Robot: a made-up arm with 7 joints.
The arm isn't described. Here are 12 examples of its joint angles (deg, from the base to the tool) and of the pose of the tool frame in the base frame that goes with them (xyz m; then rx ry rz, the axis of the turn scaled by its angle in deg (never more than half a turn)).
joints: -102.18 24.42 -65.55 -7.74 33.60 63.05 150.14
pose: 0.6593 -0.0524 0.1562 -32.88 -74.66 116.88
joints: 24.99 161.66 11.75 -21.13 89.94 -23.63 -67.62
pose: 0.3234 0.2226 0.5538 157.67 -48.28 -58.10
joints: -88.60 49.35 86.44 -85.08 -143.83 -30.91 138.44
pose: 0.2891 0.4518 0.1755 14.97 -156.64 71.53
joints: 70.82 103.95 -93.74 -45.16 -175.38 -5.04 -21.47
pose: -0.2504 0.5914 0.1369 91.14 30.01 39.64
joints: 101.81 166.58 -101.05 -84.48 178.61 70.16 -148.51
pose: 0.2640 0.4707 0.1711 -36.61 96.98 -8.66
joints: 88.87 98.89 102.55 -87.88 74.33 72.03 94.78
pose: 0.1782 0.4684 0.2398 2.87 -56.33 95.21
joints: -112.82 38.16 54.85 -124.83 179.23 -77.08 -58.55
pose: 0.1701 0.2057 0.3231 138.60 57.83 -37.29
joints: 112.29 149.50 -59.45 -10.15 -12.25 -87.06 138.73
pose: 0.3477 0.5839 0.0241 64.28 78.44 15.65
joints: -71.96 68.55 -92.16 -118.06 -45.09 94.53 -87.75
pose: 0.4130 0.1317 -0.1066 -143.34 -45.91 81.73
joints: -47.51 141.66 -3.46 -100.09 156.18 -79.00 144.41
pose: 0.0383 0.2300 0.4585 162.50 15.25 24.90
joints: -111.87 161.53 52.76 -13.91 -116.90 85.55 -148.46
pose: -0.5447 0.4064 -0.0303 -29.19 20.57 0.12
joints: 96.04 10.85 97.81 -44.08 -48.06 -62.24 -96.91
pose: -0.6454 0.0507 0.1191 33.94 84.90 -100.90
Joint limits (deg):
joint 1: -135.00..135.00
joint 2: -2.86..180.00
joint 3: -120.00..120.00
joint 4: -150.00..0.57
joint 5: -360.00..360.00
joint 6: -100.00..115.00
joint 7: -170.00..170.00
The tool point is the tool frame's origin. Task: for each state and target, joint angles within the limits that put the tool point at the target. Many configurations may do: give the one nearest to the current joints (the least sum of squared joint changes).
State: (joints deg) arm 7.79 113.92 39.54 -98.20 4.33 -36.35 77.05
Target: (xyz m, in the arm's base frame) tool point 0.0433 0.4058 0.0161
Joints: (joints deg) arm 33.75 62.69 65.61 -127.45 4.33 -36.35 77.05
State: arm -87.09 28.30 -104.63 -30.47 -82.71 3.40 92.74
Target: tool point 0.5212 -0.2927 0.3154
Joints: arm -128.49 16.79 -96.14 -27.04 -82.71 3.40 92.74
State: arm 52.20 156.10 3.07 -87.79 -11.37 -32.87 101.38
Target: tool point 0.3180 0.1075 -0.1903
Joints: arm 87.31 180.00 17.23 -132.93 -11.37 -32.87 101.38
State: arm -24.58 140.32 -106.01 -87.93 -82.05 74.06 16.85
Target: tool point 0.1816 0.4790 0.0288
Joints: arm -43.06 117.66 -82.10 -100.44 -82.05 74.06 16.85
